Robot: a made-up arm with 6 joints.
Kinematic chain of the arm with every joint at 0, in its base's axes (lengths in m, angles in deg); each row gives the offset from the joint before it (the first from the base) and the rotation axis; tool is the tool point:
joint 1: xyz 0 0 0.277 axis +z
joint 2: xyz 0 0 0 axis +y
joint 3: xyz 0 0 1.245 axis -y
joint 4: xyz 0 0 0 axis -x
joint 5: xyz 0.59 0 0 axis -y
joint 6: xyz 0 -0.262 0 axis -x
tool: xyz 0 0 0
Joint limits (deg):
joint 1: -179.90..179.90
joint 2: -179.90..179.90
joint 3: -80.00..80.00
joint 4: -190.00..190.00
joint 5: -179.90..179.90
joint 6: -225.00..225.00
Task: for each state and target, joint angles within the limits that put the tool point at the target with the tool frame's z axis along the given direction. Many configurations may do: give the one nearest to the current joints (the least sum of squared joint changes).
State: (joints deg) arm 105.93 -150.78 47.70 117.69 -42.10 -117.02
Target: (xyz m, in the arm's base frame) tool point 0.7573 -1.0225 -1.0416 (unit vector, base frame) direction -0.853 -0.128 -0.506
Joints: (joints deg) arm 136.79 -143.78 54.99 149.90 -56.91 -114.16
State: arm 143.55 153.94 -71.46 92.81 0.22 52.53
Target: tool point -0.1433 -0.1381 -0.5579 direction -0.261 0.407 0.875
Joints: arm 147.86 150.62 -70.02 137.50 -22.99 52.47
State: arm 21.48 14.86 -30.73 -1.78 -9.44 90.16
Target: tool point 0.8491 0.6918 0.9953 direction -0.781 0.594 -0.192
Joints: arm 51.94 28.81 -19.34 22.48 -28.43 73.67
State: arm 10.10 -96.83 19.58 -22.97 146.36 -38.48
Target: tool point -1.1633 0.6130 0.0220 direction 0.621 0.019 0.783
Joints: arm -30.99 -129.46 16.88 -73.72 179.90 -54.07
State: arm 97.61 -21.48 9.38 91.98 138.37 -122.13
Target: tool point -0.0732 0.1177 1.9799 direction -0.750 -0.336 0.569
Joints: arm 107.44 -13.18 12.63 97.58 167.62 -138.93
